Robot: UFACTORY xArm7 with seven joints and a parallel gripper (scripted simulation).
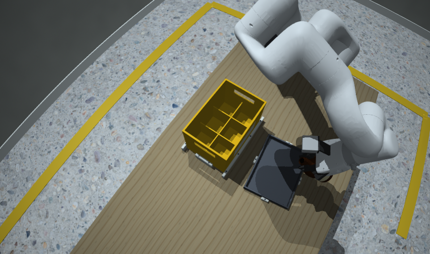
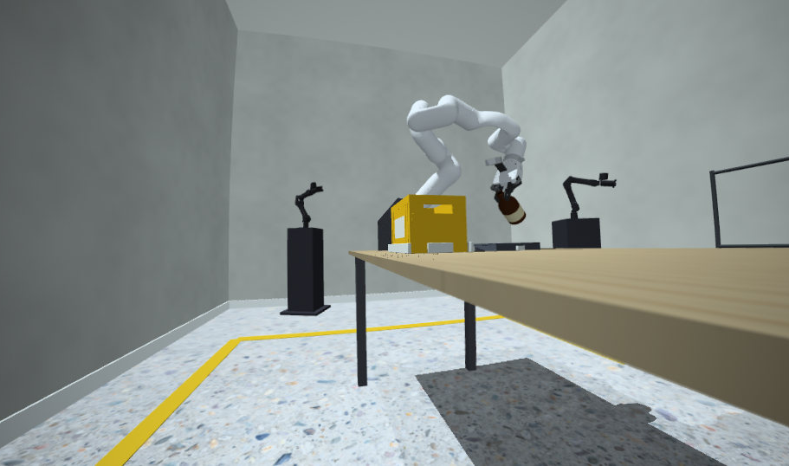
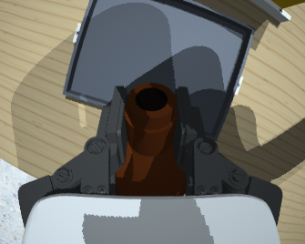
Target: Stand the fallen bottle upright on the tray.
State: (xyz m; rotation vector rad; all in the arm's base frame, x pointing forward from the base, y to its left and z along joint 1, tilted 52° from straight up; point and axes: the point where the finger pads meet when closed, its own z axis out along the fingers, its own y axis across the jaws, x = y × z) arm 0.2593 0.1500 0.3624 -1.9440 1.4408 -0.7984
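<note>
Now: hand 30 mm past the brown bottle, 30 mm to the right of it and 40 mm above it. The rest, counted from my hand: dark grey tray: 20 mm ahead, 40 mm to the right, 190 mm below; then yellow crate: 100 mm ahead, 300 mm to the right, 120 mm below.
</note>
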